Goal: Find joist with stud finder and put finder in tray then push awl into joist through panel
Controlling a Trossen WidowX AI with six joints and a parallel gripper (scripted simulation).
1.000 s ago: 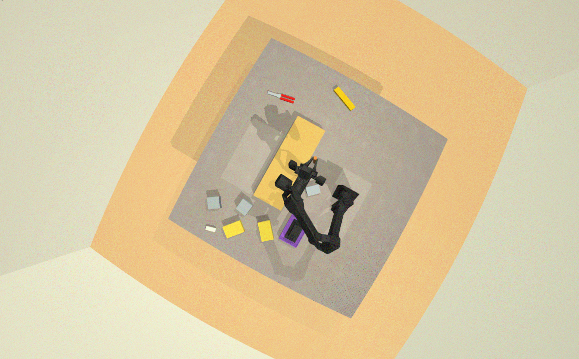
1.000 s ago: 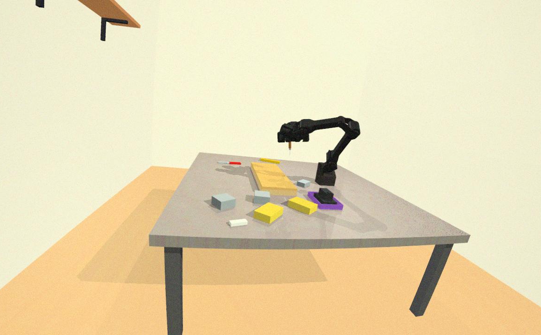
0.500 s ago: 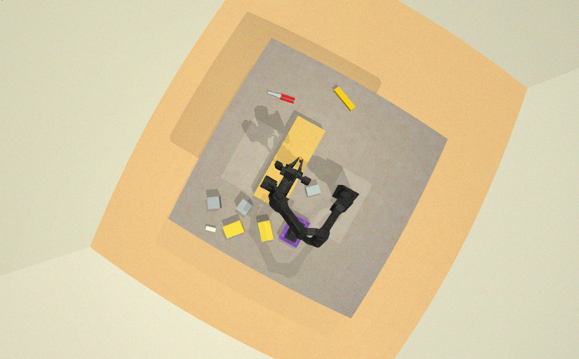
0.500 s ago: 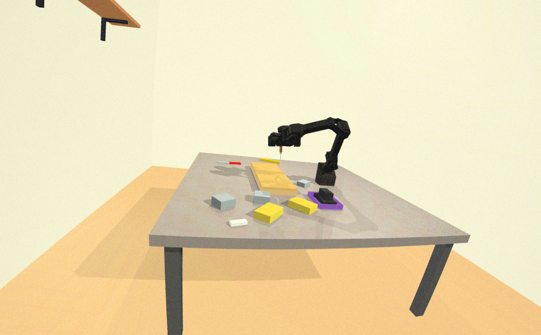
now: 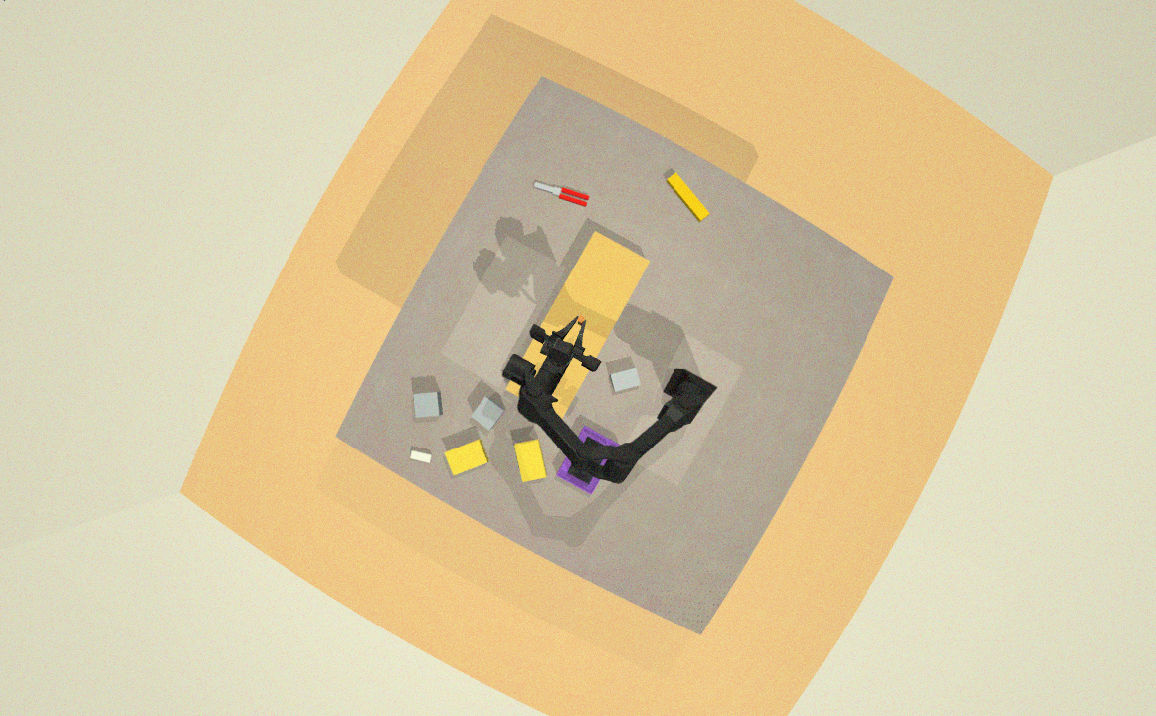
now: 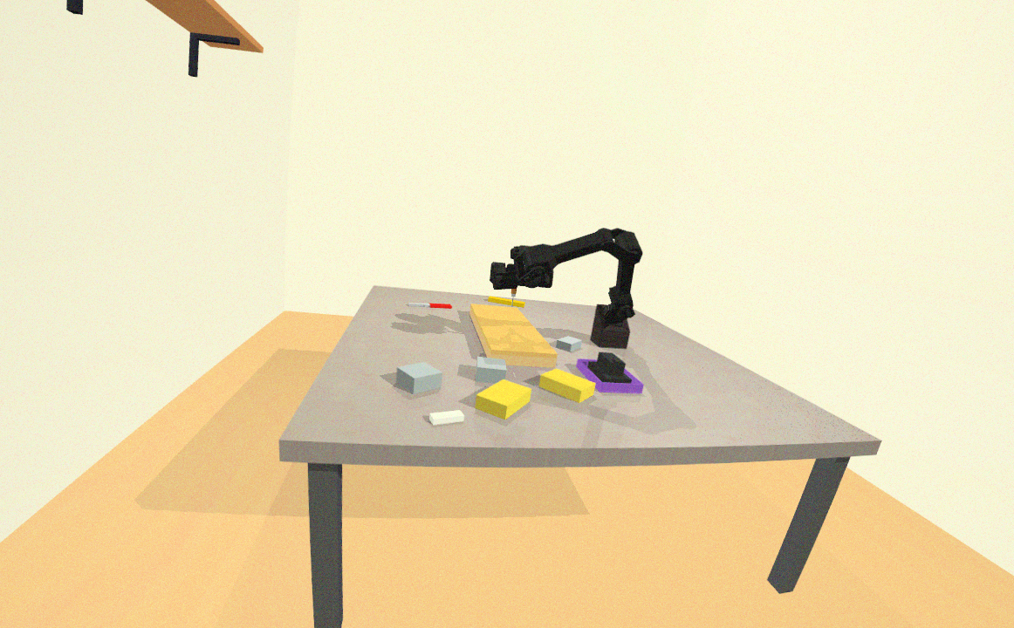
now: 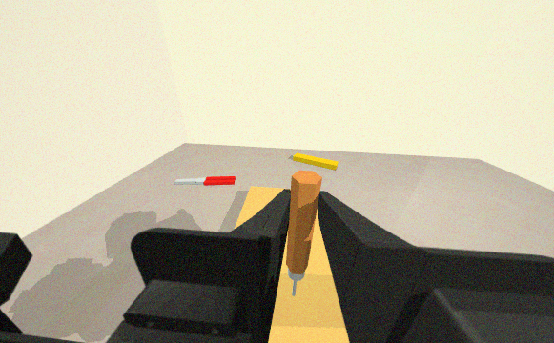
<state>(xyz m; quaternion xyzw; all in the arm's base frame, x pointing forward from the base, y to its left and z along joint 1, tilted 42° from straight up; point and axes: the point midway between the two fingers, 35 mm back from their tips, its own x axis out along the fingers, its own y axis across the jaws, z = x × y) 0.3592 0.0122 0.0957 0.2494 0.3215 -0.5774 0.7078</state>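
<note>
The awl lies 60 mm below my gripper tip. Round my gripper tip: stud finder (310 mm to the left, 260 mm behind, 160 mm below); yellow bar (500 mm to the right, 200 mm below, 20 mm behind); purple tray (300 mm to the left, 250 mm behind, 190 mm below).
</note>
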